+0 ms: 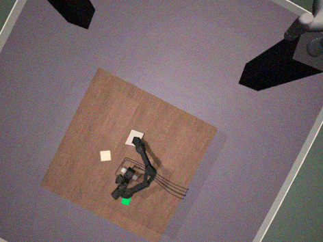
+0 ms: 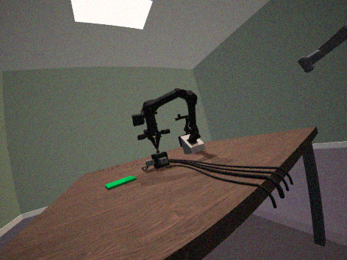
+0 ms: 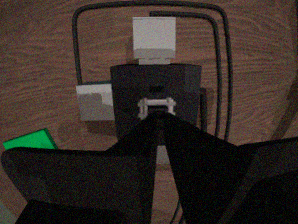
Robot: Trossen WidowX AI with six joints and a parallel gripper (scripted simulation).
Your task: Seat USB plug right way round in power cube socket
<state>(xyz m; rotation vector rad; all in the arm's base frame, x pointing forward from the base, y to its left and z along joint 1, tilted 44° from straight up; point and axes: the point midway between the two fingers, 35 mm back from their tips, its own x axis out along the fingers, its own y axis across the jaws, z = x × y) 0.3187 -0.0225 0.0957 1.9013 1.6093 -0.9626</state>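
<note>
Now: gripper tip 20 mm above the USB plug. Also, from my gripper tip: green flat block 250 mm ahead, 60 mm to the left, 100 mm below; then USB socket 40 mm below; then pale square block 60 mm behind, 280 mm to the right, 100 mm below.
</note>
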